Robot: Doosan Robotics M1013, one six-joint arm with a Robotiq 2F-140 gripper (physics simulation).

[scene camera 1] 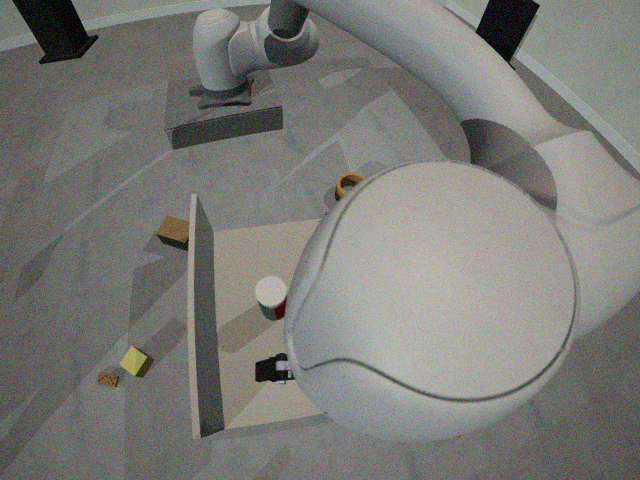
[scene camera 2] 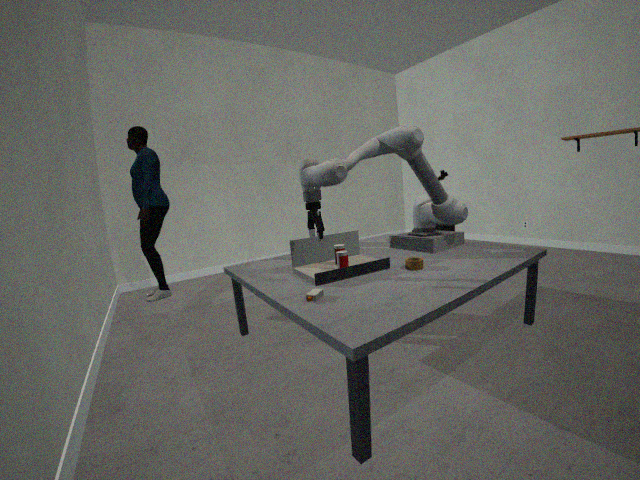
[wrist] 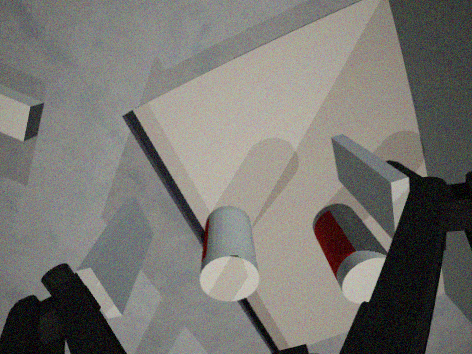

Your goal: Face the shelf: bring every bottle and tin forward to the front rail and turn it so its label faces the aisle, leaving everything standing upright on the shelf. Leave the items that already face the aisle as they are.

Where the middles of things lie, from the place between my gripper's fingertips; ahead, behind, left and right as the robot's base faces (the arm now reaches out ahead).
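Of the things named here, going by their middles, the shelf (scene camera 1: 227,332) is the nearest to my hand: it sits 15 cm behind my hand, 9 cm below it and 8 cm to the right of it. The beige shelf board (scene camera 1: 242,257) is likewise 15 cm behind my hand, but 7 cm to the right of it and 17 cm below it. As for the dark front rail (scene camera 2: 321,278), I find it 17 cm behind my hand, 16 cm below it and 7 cm to the left of it. The shelf back wall (scene camera 1: 207,416) is 22 cm to the right of my hand, 14 cm behind it and 9 cm below it.
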